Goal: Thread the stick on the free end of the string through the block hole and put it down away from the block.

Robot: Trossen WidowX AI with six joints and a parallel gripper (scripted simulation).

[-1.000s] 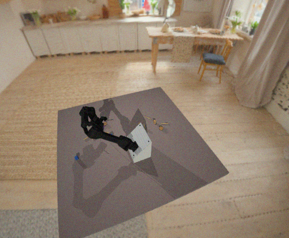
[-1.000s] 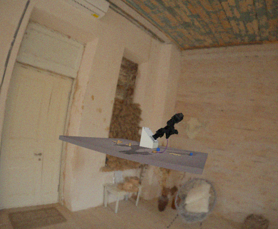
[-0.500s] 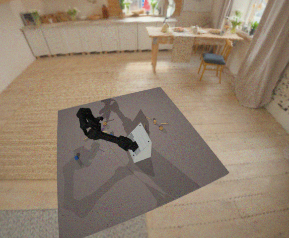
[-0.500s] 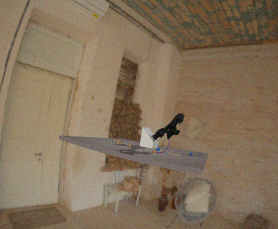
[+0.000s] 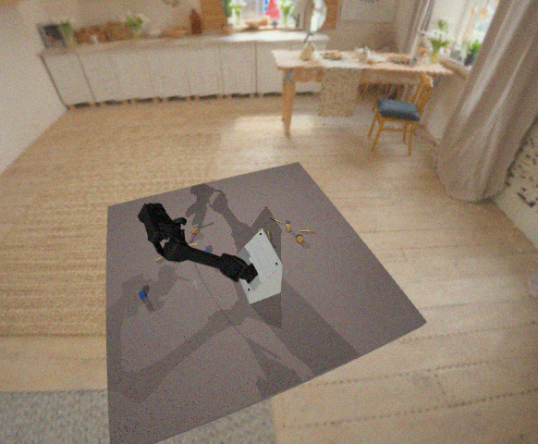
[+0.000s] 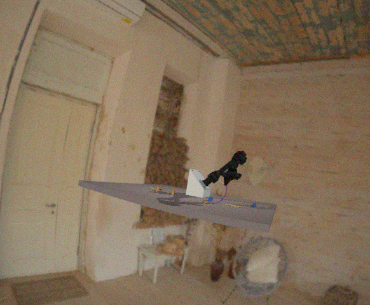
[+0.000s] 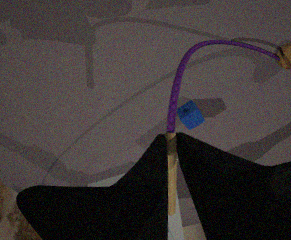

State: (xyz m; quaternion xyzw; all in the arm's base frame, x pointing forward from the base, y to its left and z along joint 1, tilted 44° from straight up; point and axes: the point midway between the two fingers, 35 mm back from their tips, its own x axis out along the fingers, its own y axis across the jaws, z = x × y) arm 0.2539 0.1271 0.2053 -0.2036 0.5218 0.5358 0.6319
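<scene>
Now: the blue cube 10 mm ahead of my gripper tip, 90 mm to the right of it and 120 mm below it. From my gripper tip the other things lie so: round wooden button 200 mm ahead, 80 mm to the right, 130 mm below; then thin wooden stick 10 mm behind, 10 mm to the right, 10 mm above.
</scene>
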